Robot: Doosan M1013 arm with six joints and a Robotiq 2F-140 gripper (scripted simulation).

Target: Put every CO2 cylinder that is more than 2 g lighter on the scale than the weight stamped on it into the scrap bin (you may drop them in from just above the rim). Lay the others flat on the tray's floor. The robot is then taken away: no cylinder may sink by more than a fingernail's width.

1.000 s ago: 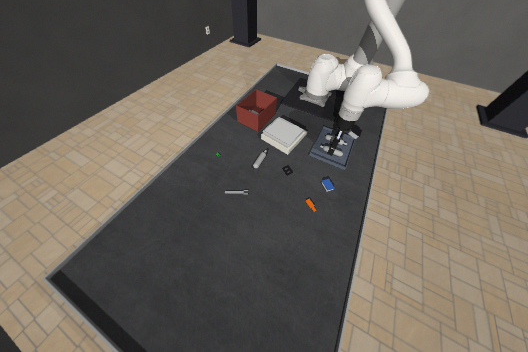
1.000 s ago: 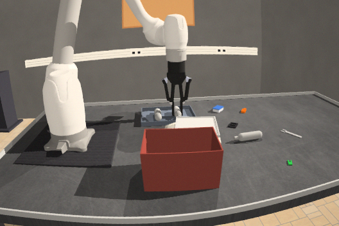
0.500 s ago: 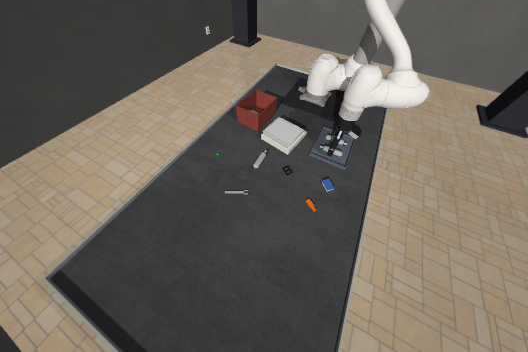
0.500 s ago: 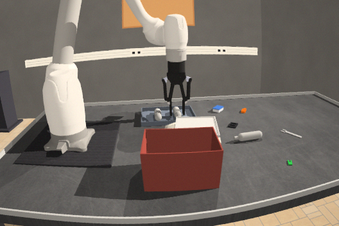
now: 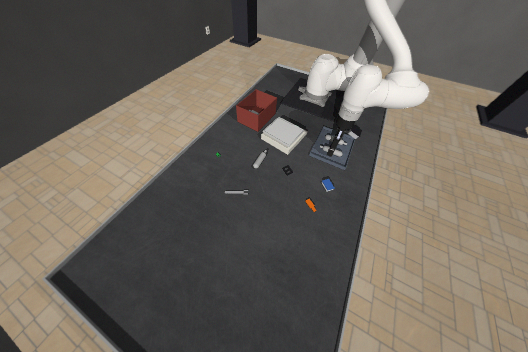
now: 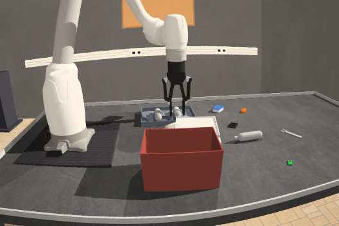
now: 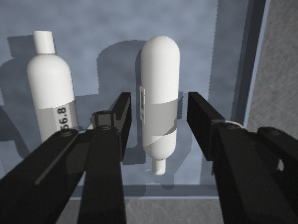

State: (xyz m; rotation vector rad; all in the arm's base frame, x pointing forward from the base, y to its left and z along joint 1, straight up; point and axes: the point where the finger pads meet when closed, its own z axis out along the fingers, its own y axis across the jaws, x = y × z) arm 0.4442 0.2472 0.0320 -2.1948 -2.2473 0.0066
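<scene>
Now: hand 40 mm past the blue-grey tray and 30 mm above it. Round my hand: scale 270 mm to the right, 30 mm ahead; blue block 210 mm ahead, 50 mm to the left, 30 mm below; black part 220 mm ahead, 150 mm to the right, 40 mm below.
</scene>
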